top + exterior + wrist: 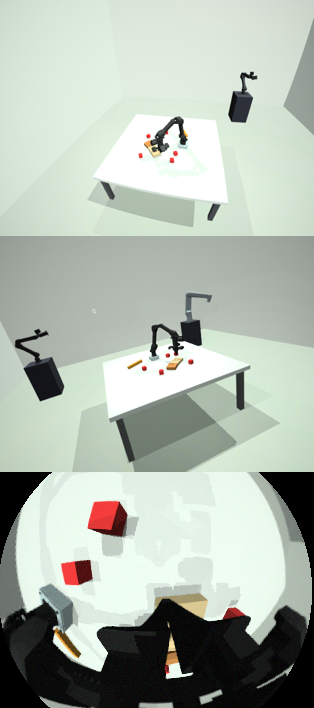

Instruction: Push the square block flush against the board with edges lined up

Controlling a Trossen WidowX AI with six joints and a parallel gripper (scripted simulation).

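Now: the light tan board 9 cm ahead of my gripper tip, 6 cm to the right of it and 4 cm below it. Round my gripper tip: thin orange stick (23 cm behind, 48 cm to the right, 4 cm below); brown square block (18 cm ahead, 17 cm to the right, 4 cm below).
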